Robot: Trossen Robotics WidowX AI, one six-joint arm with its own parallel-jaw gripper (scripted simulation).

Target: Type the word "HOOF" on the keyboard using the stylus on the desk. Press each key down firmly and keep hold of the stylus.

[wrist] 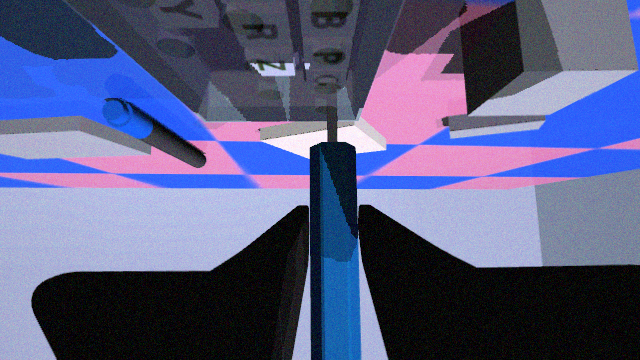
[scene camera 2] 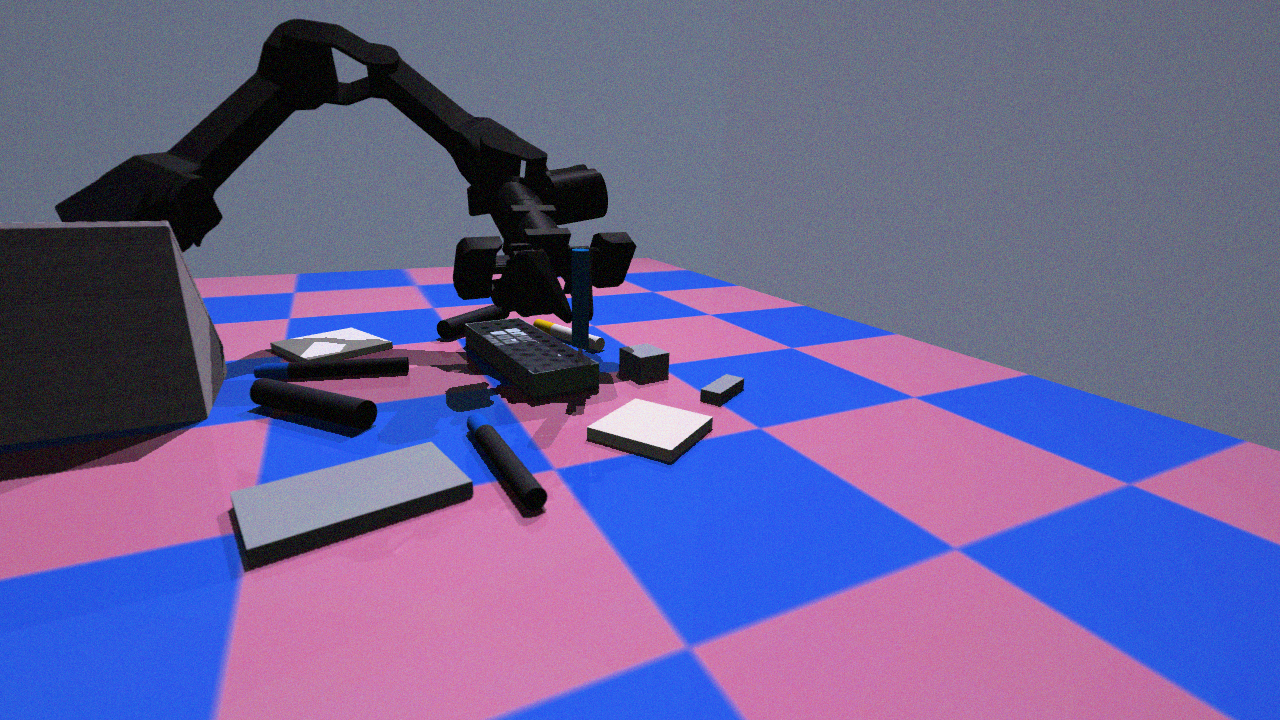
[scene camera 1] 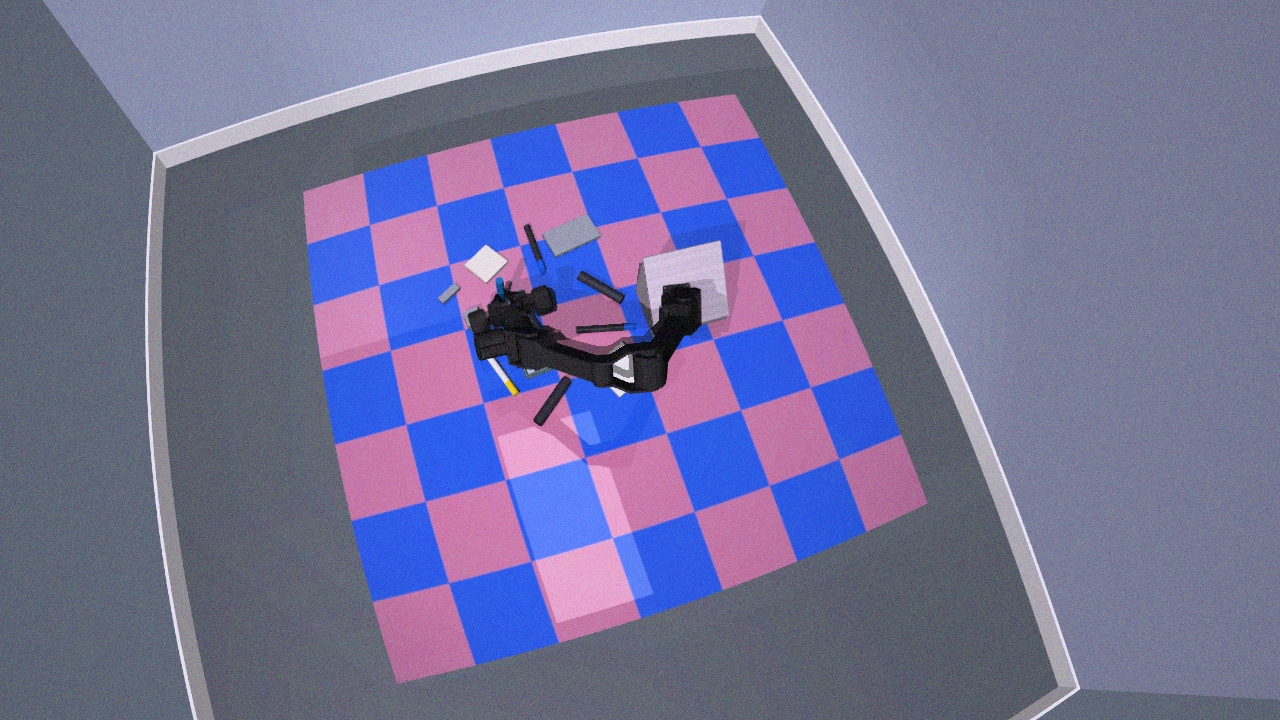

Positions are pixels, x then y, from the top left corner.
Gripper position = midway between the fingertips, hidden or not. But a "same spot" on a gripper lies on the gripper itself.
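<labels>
The white pad appears in the wrist view point(297, 137), as does my gripper. My gripper is visible in scene camera 1 point(501, 293), and so is the pad. Scene camera 2 shows both my gripper and the pad. For the gripper, point(wrist: 422, 295) and point(scene camera 2: 568, 290) are the same spot. For the pad, point(scene camera 1: 486, 264) and point(scene camera 2: 648, 419) are the same spot.
</labels>
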